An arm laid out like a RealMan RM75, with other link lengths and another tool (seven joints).
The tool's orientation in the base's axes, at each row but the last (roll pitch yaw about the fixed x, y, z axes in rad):
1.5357 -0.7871 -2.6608
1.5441 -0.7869 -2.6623
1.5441 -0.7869 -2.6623
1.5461 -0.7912 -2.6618
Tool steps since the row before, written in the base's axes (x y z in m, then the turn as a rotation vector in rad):
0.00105 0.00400 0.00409 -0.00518 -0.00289 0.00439
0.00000 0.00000 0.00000 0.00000 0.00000 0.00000
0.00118 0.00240 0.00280 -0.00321 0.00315 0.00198
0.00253 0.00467 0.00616 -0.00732 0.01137 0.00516
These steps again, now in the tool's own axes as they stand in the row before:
0.00093 0.00475 0.00323 0.00729 -0.00109 -0.00021
0.00000 0.00000 0.00000 0.00000 0.00000 0.00000
0.00046 0.00346 0.00168 0.00239 0.00030 0.00428
0.00129 0.00738 0.00316 0.00455 0.00241 0.01353

